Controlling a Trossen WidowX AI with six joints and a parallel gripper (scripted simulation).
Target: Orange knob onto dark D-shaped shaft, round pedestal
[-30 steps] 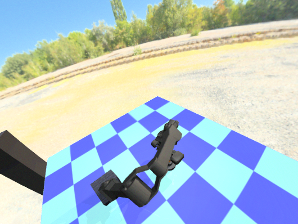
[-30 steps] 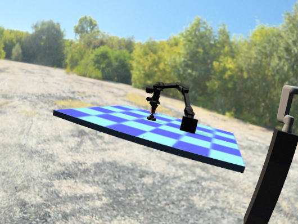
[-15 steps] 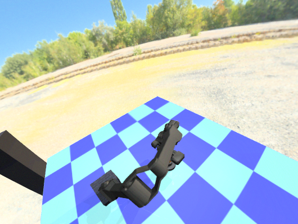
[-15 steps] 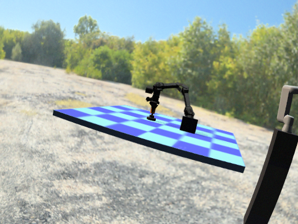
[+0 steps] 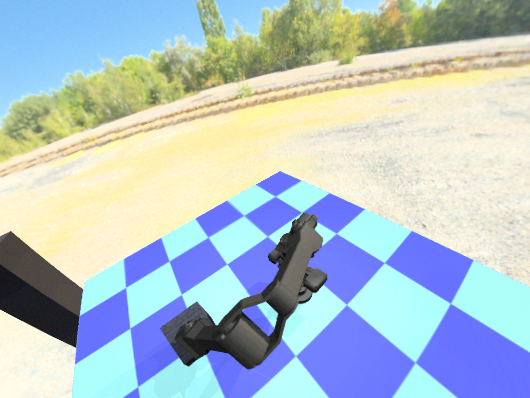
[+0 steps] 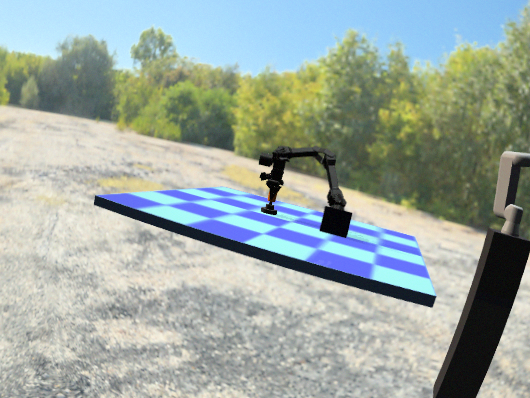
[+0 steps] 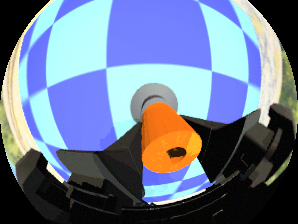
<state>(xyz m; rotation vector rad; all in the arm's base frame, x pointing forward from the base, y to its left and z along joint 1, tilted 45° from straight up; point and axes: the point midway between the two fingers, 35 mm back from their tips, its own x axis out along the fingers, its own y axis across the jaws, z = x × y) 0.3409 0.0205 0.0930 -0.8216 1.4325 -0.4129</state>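
Right now my gripper tip is 2 cm below the orange knob. Round my gripper tip: pedestal: 4 cm below.
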